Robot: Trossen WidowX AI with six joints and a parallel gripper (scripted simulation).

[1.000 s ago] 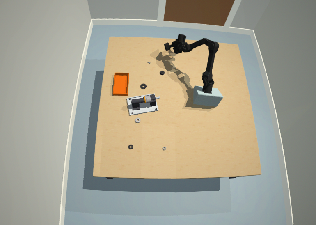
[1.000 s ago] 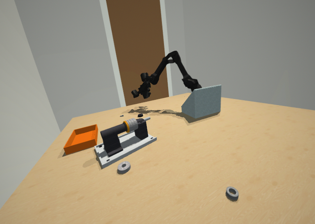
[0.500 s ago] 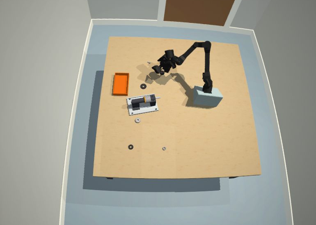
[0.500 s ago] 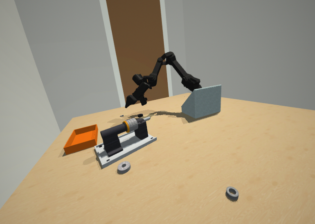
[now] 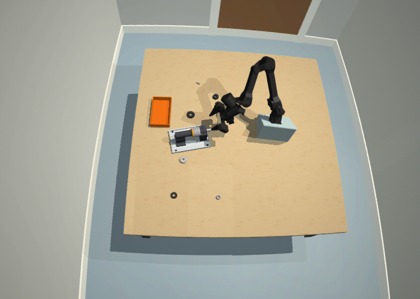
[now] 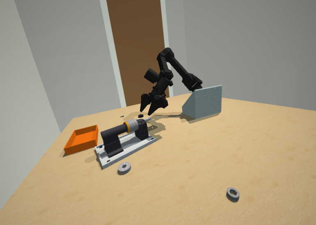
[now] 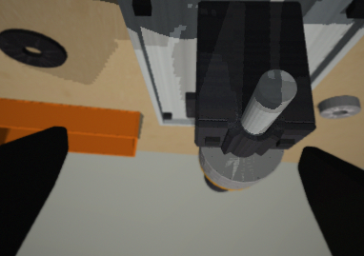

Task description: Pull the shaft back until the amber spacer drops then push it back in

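The grey shaft is 50 mm ahead of my gripper tip, 50 mm to the left of it and 20 mm below it. From my gripper tip the other things lie so: amber spacer (100 mm ahead, 60 mm to the left, 20 mm below); then orange tray (300 mm ahead, 110 mm to the right, 90 mm below).
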